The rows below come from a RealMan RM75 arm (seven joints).
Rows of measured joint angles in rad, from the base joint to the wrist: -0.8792, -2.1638, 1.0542, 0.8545, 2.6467, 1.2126, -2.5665; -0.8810, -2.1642, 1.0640, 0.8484, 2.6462, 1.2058, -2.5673; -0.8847, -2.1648, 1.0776, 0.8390, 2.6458, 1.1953, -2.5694; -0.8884, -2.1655, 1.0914, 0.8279, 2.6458, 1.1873, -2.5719; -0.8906, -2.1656, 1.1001, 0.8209, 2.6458, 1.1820, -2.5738; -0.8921, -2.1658, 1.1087, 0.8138, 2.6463, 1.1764, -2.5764; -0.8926, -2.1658, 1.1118, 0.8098, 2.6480, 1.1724, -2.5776; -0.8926, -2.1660, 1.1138, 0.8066, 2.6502, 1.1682, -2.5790; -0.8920, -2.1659, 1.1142, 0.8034, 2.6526, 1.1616, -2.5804; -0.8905, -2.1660, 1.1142, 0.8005, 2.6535, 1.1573, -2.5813; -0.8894, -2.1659, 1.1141, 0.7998, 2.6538, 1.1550, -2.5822; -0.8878, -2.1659, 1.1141, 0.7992, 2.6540, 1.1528, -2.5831; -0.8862, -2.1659, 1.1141, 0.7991, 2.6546, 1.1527, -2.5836; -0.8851, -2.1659, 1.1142, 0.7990, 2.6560, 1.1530, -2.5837; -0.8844, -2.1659, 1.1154, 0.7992, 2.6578, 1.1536, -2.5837
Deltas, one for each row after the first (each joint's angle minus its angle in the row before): -0.0018, -0.0004, 0.0098, -0.0061, -0.0005, -0.0068, -0.0008; -0.0037, -0.0006, 0.0136, -0.0094, -0.0004, -0.0105, -0.0021; -0.0037, -0.0007, 0.0138, -0.0111, 0.0000, -0.0080, -0.0025; -0.0022, -0.0001, 0.0087, -0.0070, 0.0000, -0.0053, -0.0019; -0.0015, -0.0002, 0.0086, -0.0071, 0.0005, -0.0056, -0.0026; -0.0005, 0.0000, 0.0031, -0.0040, 0.0017, -0.0040, -0.0012; 0.0000, -0.0002, 0.0020, -0.0032, 0.0022, -0.0042, -0.0014; 0.0006, 0.0001, 0.0004, -0.0032, 0.0024, -0.0066, -0.0014; 0.0015, -0.0001, 0.0000, -0.0029, 0.0009, -0.0043, -0.0009; 0.0011, 0.0001, -0.0001, -0.0007, 0.0003, -0.0023, -0.0009; 0.0016, 0.0000, 0.0000, -0.0006, 0.0002, -0.0022, -0.0009; 0.0016, 0.0000, 0.0000, -0.0001, 0.0006, -0.0001, -0.0005; 0.0011, 0.0000, 0.0001, -0.0001, 0.0014, 0.0003, -0.0001; 0.0007, 0.0000, 0.0012, 0.0002, 0.0018, 0.0006, 0.0000
